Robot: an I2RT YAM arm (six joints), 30 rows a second.
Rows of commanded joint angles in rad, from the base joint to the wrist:
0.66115 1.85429 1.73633 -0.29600 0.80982 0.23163
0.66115 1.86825 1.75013 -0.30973 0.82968 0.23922
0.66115 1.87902 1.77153 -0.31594 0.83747 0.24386
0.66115 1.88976 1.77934 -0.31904 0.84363 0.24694
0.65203 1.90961 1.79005 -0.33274 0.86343 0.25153
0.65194 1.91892 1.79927 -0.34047 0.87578 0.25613
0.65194 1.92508 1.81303 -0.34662 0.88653 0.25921
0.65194 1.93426 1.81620 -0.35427 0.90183 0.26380
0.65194 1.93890 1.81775 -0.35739 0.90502 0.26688
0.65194 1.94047 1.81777 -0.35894 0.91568 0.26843
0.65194 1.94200 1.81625 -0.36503 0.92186 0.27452
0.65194 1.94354 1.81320 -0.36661 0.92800 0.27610
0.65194 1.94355 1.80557 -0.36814 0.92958 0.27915
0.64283 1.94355 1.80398 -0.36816 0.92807 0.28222
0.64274 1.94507 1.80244 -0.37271 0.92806 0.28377
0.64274 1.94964 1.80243 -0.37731 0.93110 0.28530
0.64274 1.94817 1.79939 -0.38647 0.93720 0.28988
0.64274 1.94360 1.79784 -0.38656 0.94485 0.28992
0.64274 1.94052 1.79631 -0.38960 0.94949 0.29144
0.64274 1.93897 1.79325 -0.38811 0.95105 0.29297
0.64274 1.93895 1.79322 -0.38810 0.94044 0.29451
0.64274 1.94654 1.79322 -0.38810 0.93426 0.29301
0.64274 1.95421 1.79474 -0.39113 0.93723 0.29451
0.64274 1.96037 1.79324 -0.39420 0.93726 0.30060
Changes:
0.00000 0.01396 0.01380 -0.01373 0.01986 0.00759
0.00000 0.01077 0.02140 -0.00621 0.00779 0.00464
0.00000 0.01074 0.00781 -0.00310 0.00616 0.00308
-0.00912 0.01985 0.01071 -0.01370 0.01980 0.00459
-0.00009 0.00931 0.00922 -0.00773 0.01235 0.00460
0.00000 0.00616 0.01376 -0.00615 0.01075 0.00308
0.00000 0.00918 0.00317 -0.00765 0.01530 0.00459
0.00000 0.00464 0.00155 -0.00312 0.00319 0.00308
0.00000 0.00157 0.00002 -0.00155 0.01066 0.00155
0.00000 0.00153 -0.00152 -0.00609 0.00618 0.00609
0.00000 0.00154 -0.00305 -0.00158 0.00614 0.00158
0.00000 0.00001 -0.00763 -0.00153 0.00158 0.00305
-0.00911 0.00000 -0.00159 -0.00002 -0.00151 0.00307
-0.00009 0.00152 -0.00154 -0.00455 -0.00001 0.00155
0.00000 0.00457 -0.00001 -0.00460 0.00304 0.00153
0.00000 -0.00147 -0.00304 -0.00916 0.00610 0.00458
0.00000 -0.00457 -0.00155 -0.00009 0.00765 0.00004
0.00000 -0.00308 -0.00153 -0.00304 0.00464 0.00152
0.00000 -0.00155 -0.00306 0.00149 0.00156 0.00153
0.00000 -0.00002 -0.00003 0.00001 -0.01061 0.00154
0.00000 0.00759 0.00000 0.00000 -0.00618 -0.00150
0.00000 0.00767 0.00152 -0.00303 0.00297 0.00150
0.00000 0.00616 -0.00150 -0.00307 0.00003 0.00609

